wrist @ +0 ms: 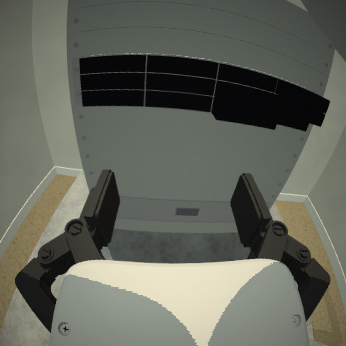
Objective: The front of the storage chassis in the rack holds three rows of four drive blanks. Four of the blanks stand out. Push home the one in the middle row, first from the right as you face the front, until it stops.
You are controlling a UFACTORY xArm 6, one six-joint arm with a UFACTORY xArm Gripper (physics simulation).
In view: my gripper (176,186) and a grey rack (178,106).
